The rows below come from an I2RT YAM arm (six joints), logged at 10 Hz.
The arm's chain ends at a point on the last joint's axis. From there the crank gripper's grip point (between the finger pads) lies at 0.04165 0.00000 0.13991 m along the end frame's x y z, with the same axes.
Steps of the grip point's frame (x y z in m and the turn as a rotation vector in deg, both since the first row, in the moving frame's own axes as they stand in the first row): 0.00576 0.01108 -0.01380 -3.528 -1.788 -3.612; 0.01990 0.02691 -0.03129 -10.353 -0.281 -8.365; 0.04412 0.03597 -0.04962 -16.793 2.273 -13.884; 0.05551 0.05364 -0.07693 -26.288 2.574 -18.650; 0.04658 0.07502 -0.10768 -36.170 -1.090 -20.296; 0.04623 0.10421 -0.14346 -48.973 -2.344 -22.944; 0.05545 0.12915 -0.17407 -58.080 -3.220 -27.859; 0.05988 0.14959 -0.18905 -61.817 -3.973 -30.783; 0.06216 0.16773 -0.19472 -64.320 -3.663 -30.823
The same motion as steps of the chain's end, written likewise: 0.00995 0.00492 -0.01485 -3.528 -1.788 -3.612; 0.01919 0.00781 -0.02976 -10.353 -0.281 -8.365; 0.03504 0.00671 -0.04342 -16.793 2.273 -13.884; 0.04157 0.00706 -0.06371 -26.288 2.574 -18.650; 0.03655 0.00702 -0.08616 -36.170 -1.090 -20.296; 0.03205 0.01420 -0.10401 -48.973 -2.344 -22.944; 0.03525 0.02889 -0.12037 -58.080 -3.220 -27.859; 0.03694 0.04637 -0.12965 -61.817 -3.973 -30.783; 0.03727 0.06191 -0.13020 -64.320 -3.663 -30.823
